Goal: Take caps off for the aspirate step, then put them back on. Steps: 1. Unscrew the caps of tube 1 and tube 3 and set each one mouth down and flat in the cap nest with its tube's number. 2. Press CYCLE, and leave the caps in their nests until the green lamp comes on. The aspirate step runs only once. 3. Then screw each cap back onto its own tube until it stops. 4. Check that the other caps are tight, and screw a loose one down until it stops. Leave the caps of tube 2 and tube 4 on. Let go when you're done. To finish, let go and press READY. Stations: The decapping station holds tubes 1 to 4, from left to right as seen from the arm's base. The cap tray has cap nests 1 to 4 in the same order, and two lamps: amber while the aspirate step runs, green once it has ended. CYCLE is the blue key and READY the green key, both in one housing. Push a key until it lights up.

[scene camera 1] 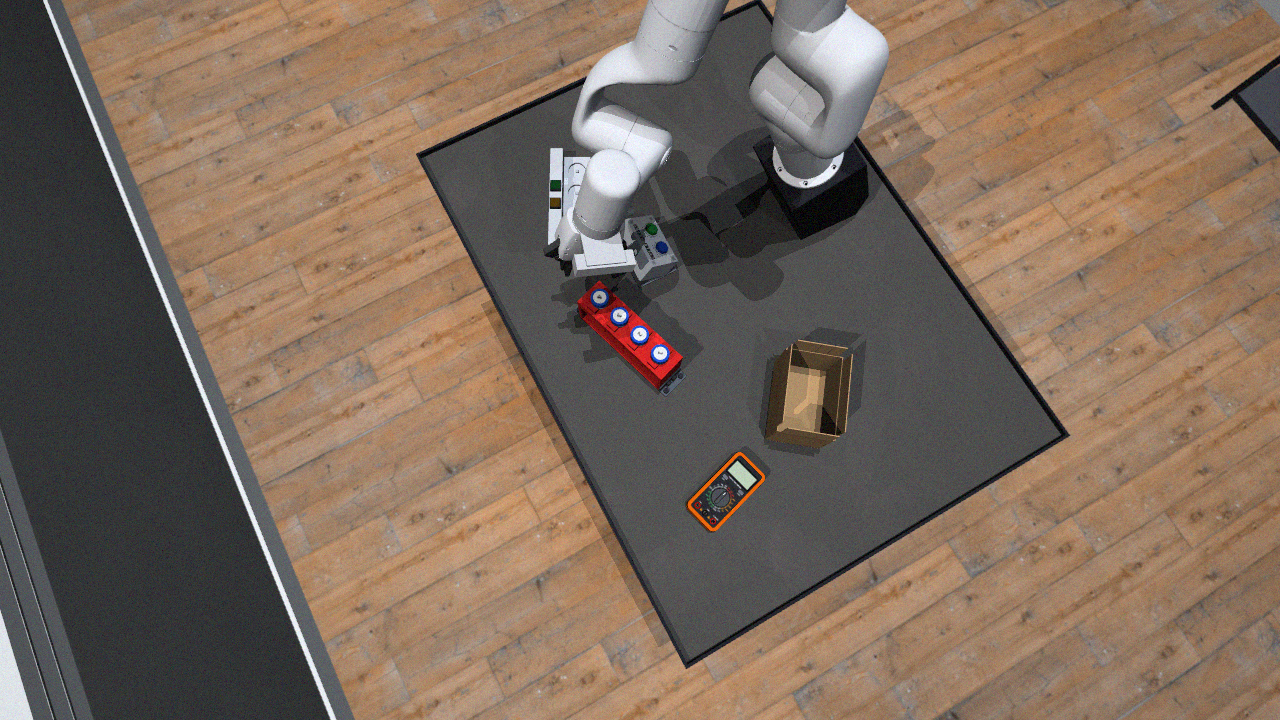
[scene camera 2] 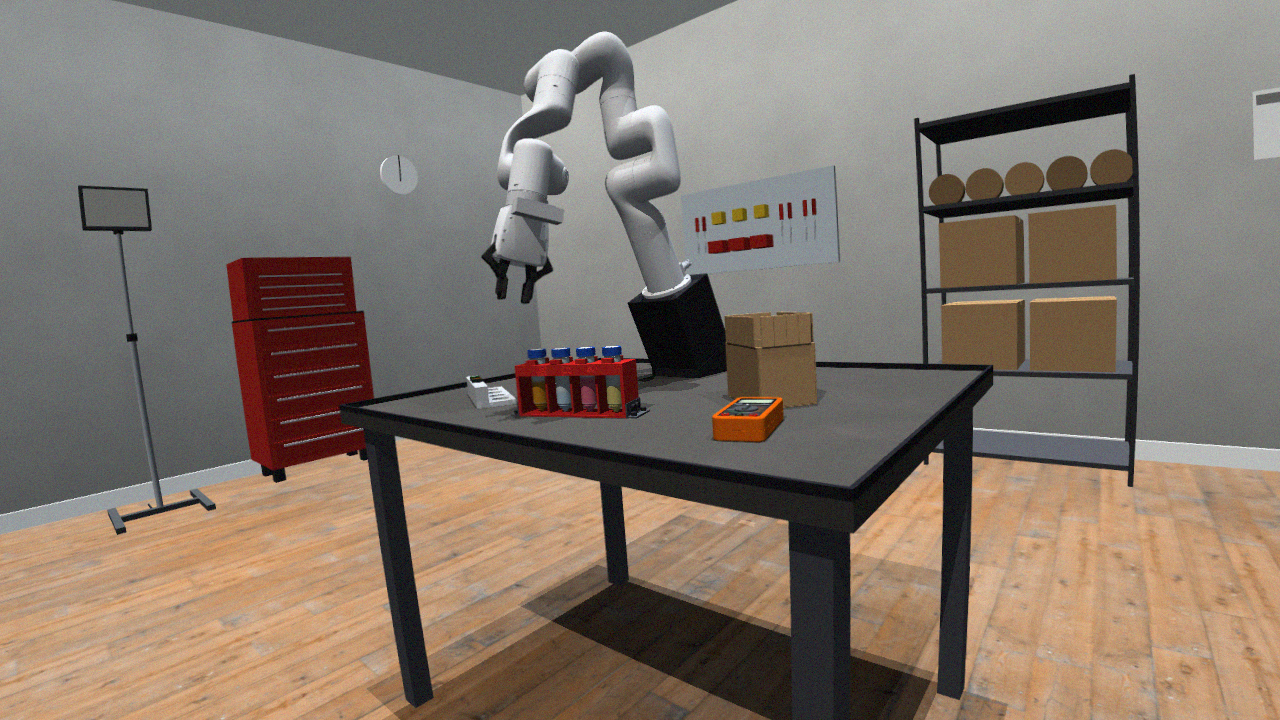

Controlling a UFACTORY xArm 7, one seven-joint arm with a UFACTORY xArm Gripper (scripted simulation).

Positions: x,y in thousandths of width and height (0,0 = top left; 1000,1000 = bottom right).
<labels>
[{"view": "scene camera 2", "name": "my gripper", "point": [401,419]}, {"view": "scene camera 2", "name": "orange multimeter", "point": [584,583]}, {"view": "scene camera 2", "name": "cardboard box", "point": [614,509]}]
</labels>
